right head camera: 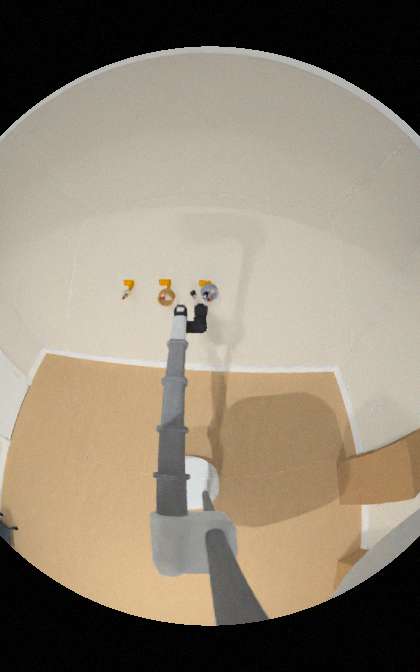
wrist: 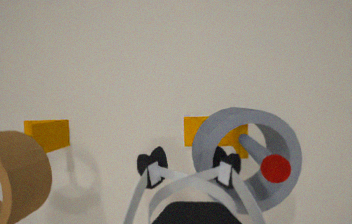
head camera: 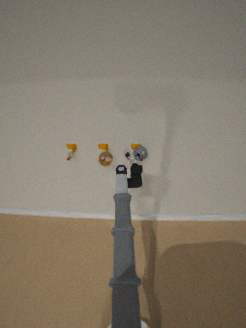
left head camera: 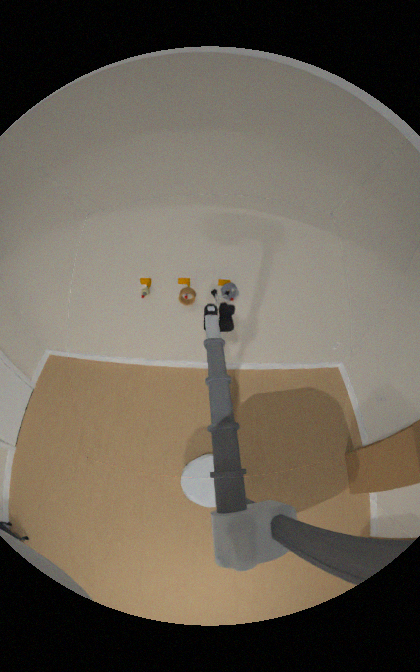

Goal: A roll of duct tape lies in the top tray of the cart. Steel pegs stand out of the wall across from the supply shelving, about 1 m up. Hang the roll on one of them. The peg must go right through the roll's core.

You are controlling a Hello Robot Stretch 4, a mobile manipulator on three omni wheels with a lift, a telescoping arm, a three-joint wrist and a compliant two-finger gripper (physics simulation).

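Frame: origin at the robot's base, x ahead, y left, z up, level; centimetres.
Where they show: gripper, fingertip midpoint: [wrist: 188, 159] [head camera: 132, 153].
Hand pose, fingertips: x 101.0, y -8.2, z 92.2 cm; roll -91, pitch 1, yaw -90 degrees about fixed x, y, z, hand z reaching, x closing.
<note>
Things, the pixels of their centre, and the offset from my fingertips. "spot": a spot on its surface instead.
- grey duct tape roll at the middle of its body: [wrist: 242, 156] [head camera: 140, 153] dy -5.7, dx -2.0, dz +0.7 cm
- grey peg at a spot on its surface: [wrist: 254, 148] spot: dy -5.0, dx -8.7, dz +3.0 cm
- peg's red tip at a spot on its surface: [wrist: 275, 168] spot: dy -5.1, dx -12.3, dz +2.6 cm
- brown roll at a spot on its surface: [wrist: 30, 175] spot: dy +14.8, dx -5.9, dz +0.2 cm
The grey duct tape roll [head camera: 146, 153] [left head camera: 235, 289] [right head camera: 216, 292] [wrist: 237, 115] is at the rightmost wall peg. In the wrist view the grey peg [wrist: 254, 148] passes through its core, and the peg's red tip [wrist: 275, 168] shows at the front. Whether the roll's weight rests on the peg is hard to tell. My gripper [head camera: 133, 155] [left head camera: 220, 294] [right head camera: 199, 295] [wrist: 188, 159] is open at the roll's left side. One fingertip stands left of the roll; the other overlaps its left rim and core opening. The roll's left wall shows between the spread fingertips, not gripped.
A brown roll [left head camera: 181, 296] [right head camera: 173, 298] [wrist: 30, 175] is on the middle peg, left of my gripper. A small pale item [left head camera: 145, 289] [right head camera: 127, 293] is at the left peg. Orange mounts [wrist: 195, 131] sit on the wall. A brown box [left head camera: 385, 465] [right head camera: 377, 477] stands at the right.
</note>
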